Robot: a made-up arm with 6 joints. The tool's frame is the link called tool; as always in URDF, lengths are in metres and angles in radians. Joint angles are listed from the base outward. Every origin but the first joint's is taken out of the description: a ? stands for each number. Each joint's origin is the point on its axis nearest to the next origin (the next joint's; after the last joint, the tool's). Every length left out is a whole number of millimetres.
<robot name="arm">
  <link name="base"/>
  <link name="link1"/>
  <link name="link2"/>
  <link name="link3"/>
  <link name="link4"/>
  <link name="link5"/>
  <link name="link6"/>
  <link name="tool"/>
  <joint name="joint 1" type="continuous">
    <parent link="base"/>
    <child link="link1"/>
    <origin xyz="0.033 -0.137 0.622" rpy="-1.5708 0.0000 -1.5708"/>
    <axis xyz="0 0 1"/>
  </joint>
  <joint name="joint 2" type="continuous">
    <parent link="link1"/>
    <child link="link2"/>
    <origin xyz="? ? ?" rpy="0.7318 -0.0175 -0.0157"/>
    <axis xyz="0 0 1"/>
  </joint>
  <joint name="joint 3" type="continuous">
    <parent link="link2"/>
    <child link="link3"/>
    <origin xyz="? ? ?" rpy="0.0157 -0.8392 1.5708"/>
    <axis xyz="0 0 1"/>
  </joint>
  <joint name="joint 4" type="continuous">
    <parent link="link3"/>
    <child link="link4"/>
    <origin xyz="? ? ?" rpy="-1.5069 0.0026 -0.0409"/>
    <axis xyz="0 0 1"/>
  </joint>
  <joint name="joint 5" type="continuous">
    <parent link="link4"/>
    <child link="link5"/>
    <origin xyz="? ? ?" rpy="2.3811 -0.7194 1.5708"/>
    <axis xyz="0 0 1"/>
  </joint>
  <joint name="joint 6" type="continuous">
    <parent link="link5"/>
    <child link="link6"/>
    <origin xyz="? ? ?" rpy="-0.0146 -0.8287 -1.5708"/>
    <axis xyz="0 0 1"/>
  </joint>
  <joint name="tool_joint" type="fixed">
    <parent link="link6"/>
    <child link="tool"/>
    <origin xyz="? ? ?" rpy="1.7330 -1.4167 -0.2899"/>
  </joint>
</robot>
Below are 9 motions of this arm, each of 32 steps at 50 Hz.
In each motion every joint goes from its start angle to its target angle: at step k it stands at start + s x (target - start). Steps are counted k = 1, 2, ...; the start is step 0. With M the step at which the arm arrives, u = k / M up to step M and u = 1 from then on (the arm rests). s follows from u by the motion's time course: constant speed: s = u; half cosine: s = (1 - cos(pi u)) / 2; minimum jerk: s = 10 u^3 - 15 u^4 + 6 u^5.
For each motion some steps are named. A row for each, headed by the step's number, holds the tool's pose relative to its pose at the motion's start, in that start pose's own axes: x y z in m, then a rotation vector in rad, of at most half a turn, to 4 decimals.
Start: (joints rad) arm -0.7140 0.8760 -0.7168 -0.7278 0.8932 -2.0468
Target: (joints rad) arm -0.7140 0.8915 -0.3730 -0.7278 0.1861 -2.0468
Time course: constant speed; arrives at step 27
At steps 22, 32:
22: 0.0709 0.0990 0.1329 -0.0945 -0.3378 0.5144
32: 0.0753 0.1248 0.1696 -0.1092 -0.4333 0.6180

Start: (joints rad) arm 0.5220 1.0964 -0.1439 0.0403 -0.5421 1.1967
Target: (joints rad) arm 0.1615 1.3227 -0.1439 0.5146 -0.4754 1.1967
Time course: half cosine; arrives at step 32
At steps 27, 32:
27: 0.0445 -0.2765 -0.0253 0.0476 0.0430 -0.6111
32: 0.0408 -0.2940 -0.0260 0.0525 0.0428 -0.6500

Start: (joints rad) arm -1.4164 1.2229 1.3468 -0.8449 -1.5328 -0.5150
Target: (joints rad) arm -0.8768 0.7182 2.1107 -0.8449 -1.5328 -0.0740
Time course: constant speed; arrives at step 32
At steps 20, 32:
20: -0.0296 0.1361 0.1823 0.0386 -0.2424 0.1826
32: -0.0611 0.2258 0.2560 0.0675 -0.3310 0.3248

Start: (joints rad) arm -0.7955 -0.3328 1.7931 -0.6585 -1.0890 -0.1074
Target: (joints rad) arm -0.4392 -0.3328 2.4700 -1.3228 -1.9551 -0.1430
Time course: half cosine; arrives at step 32
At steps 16, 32:
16: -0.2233 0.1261 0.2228 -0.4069 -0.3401 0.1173
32: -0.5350 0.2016 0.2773 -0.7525 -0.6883 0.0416

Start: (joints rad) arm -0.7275 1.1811 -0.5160 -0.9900 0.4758 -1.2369
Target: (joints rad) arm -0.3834 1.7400 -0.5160 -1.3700 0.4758 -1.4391
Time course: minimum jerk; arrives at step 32
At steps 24, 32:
24: -0.0573 -0.1622 -0.1931 0.3655 0.2344 -0.4609
32: -0.0739 -0.1745 -0.2194 0.4012 0.2682 -0.5189

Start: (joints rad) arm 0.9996 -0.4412 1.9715 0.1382 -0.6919 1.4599
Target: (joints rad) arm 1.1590 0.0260 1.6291 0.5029 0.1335 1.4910
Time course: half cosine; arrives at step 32
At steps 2, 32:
2: -0.0012 0.0001 0.0000 0.0048 -0.0013 0.0064
32: -0.1198 -0.0257 0.0026 0.5284 -0.0360 0.7128

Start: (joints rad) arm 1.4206 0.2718 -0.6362 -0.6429 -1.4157 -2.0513
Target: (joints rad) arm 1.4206 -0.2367 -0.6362 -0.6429 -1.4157 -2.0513
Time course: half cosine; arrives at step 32
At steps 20, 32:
20: -0.0438 -0.0376 0.0116 -0.1767 0.2560 0.1639
32: -0.0598 -0.0556 0.0224 -0.2556 0.3702 0.2370

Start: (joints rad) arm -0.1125 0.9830 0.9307 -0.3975 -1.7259 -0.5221
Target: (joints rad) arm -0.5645 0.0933 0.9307 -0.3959 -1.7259 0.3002
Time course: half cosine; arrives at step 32
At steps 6, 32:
6: 0.0546 0.0136 -0.0375 0.0771 0.1037 0.0491
32: 0.2662 0.3300 -0.5431 0.6360 1.3991 0.1541

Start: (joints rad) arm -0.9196 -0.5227 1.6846 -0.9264 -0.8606 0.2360
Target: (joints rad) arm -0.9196 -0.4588 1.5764 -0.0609 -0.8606 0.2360
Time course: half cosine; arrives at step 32
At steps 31, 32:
31: 0.0785 -0.0956 -0.3938 0.0852 0.7899 -0.1779
32: 0.0783 -0.0958 -0.3948 0.0855 0.7918 -0.1783

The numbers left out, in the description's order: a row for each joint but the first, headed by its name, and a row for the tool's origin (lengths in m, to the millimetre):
joint 2: -0.049 -0.039 0.000
joint 3: -0.016 -0.125 0.000
joint 4: -0.010 0.004 0.000
joint 5: 0.405 0.076 0.000
joint 6: -0.168 0.040 0.000
tool: 0.105 -0.013 0.000

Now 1 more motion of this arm.
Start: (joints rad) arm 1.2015 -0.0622 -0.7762 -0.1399 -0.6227 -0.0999
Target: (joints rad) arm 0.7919 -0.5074 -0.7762 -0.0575 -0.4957 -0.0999
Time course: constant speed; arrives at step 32
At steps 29, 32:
29: -0.2559 0.0638 0.1188 -0.2841 -0.5369 -0.3199
32: -0.2850 0.0754 0.1221 -0.3092 -0.5980 -0.3485

